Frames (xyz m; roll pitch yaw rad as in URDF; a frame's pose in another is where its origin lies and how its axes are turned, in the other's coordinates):
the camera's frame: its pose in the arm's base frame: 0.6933 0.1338 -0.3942 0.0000 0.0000 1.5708
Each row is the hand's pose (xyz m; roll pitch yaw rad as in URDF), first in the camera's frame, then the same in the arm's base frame.
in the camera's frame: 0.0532 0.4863 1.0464 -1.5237 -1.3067 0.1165
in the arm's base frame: 0.2070 0.1870 0.6522 -1.5237 -1.3067 1.6873
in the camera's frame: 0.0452 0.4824 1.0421 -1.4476 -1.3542 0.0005
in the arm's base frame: 0.2109 0.1790 0.6479 -1.4476 -1.3542 1.5713
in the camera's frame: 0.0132 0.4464 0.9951 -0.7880 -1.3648 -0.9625
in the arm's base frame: 0.2469 0.1470 0.6009 -0.7880 -1.3648 0.6083
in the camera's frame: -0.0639 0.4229 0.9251 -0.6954 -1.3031 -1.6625
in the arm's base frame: 0.2704 0.0699 0.5309 -0.6954 -1.3031 -0.0917
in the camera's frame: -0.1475 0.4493 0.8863 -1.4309 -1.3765 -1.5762
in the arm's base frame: 0.2440 -0.0137 0.4921 -1.4309 -1.3765 -0.0054
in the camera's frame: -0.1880 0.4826 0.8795 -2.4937 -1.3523 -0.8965
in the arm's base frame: 0.2107 -0.0542 0.4853 -2.4937 -1.3523 0.6743
